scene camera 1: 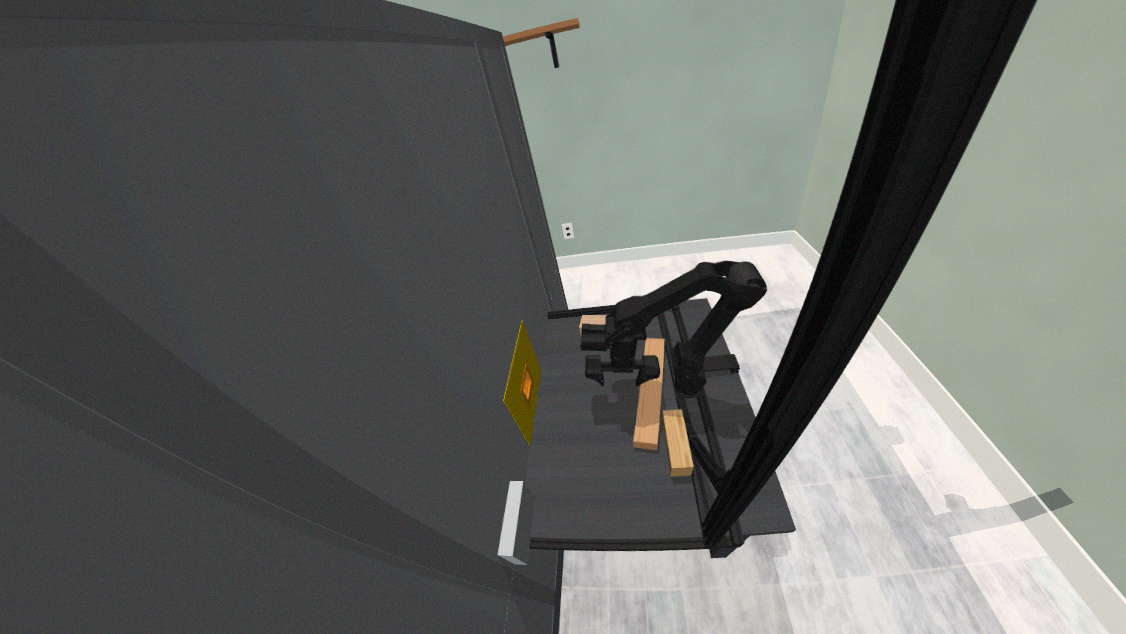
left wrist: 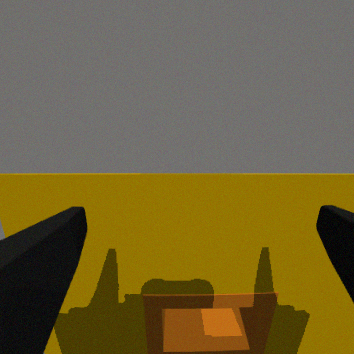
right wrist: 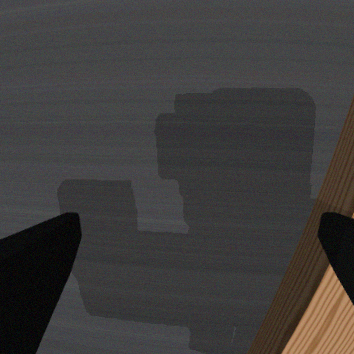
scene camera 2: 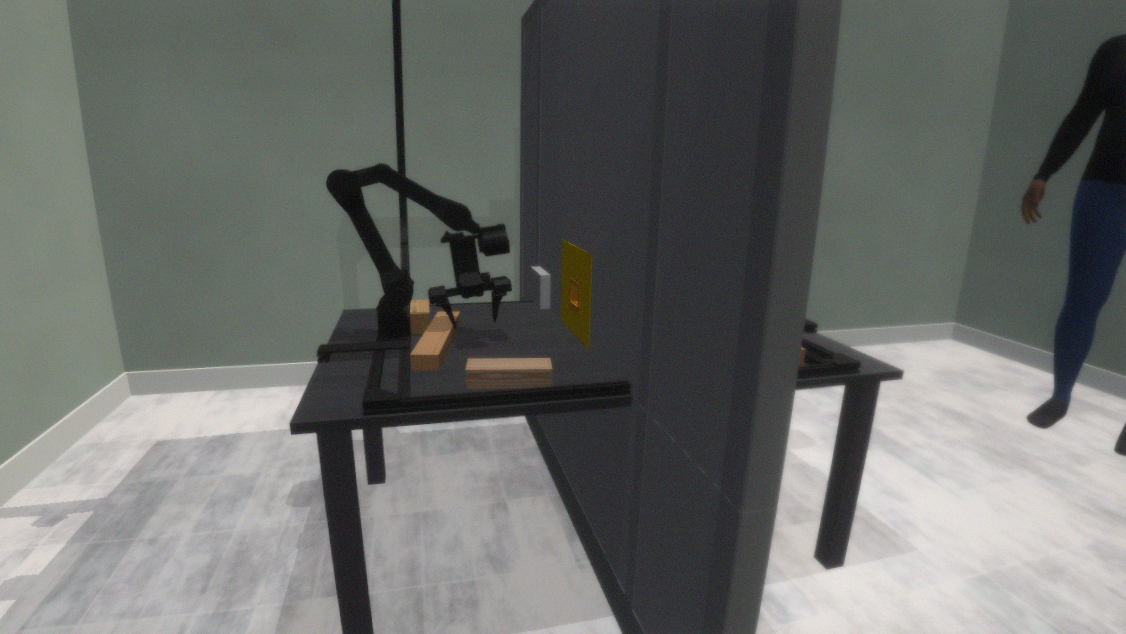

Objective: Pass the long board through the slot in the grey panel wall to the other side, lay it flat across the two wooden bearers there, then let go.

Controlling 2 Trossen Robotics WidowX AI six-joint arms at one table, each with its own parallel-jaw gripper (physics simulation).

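Frame: origin at the left arm's base, x ahead, y down, z left, level; millimetres.
Seen in the pictures: left gripper, between the fingertips: (left wrist: 204,217); right gripper, between the fingertips: (scene camera 1: 619,385) (right wrist: 202,224) (scene camera 2: 475,325); right arm's base, origin of its link: (scene camera 1: 689,387) (scene camera 2: 393,337).
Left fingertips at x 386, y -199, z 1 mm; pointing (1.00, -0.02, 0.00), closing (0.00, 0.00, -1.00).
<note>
Offsets run from my left fingertips to a thing's middle. "spot": to the spot under its first point.
The long board {dy +201, dx +428, dz +10 mm} (scene camera 1: 649,409) (scene camera 2: 431,346) (right wrist: 315,320) lies on the table on the right arm's side of the grey panel wall (scene camera 1: 315,196) (scene camera 2: 709,236) (left wrist: 175,85). My right gripper (scene camera 1: 620,383) (scene camera 2: 474,323) (right wrist: 202,224) is open and empty above the table, one finger over the board's edge. My left gripper (left wrist: 204,217) is open and empty, facing the wall's orange-lined slot {spot: dy +142, dx +89, dz +9 mm} (scene camera 1: 527,383) (scene camera 2: 575,293) (left wrist: 205,330). Two shorter wooden pieces, one {dy +193, dx +468, dz -158 mm} (scene camera 1: 677,442) (scene camera 2: 419,316) and another {dy +199, dx +306, dz +276 mm} (scene camera 1: 592,322) (scene camera 2: 508,371), lie near the board. I cannot tell whether they are the bearers.
A yellow plate (scene camera 1: 514,405) (scene camera 2: 579,330) (left wrist: 175,225) surrounds the slot. A white block {spot: dy +118, dx +114, dz -350 mm} (scene camera 1: 511,519) (scene camera 2: 541,287) is at the wall. Black rails (scene camera 1: 622,543) (scene camera 2: 504,397) edge the table. A dark post {spot: dy -447, dx +496, dz -381 mm} (scene camera 1: 882,259) (scene camera 2: 399,94) rises beside it. A person (scene camera 2: 1103,181) stands beyond the wall.
</note>
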